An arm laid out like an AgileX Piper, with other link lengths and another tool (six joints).
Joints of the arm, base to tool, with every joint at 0 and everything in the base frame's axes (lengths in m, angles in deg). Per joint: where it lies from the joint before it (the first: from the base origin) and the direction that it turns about. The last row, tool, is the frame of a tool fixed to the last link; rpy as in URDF.
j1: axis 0 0 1 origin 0 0 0.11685
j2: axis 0 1 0 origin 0 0 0
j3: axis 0 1 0 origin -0.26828 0 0.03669
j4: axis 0.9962 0 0.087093 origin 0.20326 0 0.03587
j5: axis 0 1 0 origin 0 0 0
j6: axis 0.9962 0 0.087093 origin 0.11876 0 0.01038
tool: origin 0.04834 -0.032 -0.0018 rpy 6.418 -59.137 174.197
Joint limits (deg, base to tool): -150..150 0..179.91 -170..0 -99.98..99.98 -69.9..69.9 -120..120
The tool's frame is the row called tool.
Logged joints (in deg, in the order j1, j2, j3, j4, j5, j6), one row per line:
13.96, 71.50, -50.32, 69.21, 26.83, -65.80
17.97, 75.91, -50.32, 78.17, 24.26, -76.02
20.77, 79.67, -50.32, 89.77, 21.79, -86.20
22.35, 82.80, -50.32, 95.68, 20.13, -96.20
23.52, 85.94, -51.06, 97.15, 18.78, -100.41
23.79, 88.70, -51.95, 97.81, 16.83, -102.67
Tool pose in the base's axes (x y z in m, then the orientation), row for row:
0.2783, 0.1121, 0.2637, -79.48, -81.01, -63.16
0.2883, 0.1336, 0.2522, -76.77, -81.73, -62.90
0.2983, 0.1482, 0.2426, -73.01, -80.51, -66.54
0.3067, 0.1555, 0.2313, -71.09, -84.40, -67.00
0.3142, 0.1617, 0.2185, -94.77, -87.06, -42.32
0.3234, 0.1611, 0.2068, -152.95, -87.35, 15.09
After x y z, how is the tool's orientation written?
As angles about the fixed x, y, z axes (roll, pitch, yaw), in degrees.
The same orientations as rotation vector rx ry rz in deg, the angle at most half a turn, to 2 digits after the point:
-103.77, -26.25, -101.35
-101.94, -29.37, -100.07
-100.97, -28.14, -99.96
-101.15, -33.38, -100.77
-102.57, -37.32, -100.10
-105.12, -39.26, -100.07

